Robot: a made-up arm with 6 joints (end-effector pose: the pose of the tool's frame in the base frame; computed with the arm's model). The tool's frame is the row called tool. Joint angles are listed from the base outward.
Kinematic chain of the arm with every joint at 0, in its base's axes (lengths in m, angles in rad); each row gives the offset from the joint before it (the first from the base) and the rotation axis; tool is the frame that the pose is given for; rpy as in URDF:
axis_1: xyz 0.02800 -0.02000 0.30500 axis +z
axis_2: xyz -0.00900 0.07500 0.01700 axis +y
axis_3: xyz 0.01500 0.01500 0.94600 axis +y
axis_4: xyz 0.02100 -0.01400 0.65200 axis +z
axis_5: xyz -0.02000 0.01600 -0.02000 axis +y
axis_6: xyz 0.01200 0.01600 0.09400 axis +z
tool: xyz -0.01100 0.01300 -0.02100 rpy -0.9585 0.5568 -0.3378
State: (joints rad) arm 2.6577 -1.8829 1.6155 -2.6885 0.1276 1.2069
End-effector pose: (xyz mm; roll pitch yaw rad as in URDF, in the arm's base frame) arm 935.4 -563.3 737.8 -0.5029 0.6573 1.1092
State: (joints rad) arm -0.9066 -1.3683 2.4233 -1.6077 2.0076 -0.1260
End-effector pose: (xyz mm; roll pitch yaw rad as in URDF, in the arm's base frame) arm -182.9 296.9 765.2 -2.6951 -0.0755 1.2808
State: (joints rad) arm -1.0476 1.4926 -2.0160 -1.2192 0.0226 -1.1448
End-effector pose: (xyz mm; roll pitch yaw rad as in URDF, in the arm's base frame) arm 427.1 -528.8 1024.1 -0.5886 1.0067 2.8082
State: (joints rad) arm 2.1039 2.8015 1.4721 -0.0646 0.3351 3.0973
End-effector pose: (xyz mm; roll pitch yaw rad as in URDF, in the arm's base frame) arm 128.7 -373.4 -826.6 2.8284 0.7875 2.6644
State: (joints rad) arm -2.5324 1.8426 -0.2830 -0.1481 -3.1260 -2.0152
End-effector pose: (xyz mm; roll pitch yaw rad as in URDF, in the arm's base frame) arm -1099.0 -951.7 82.5 0.9791 0.5296 2.8336
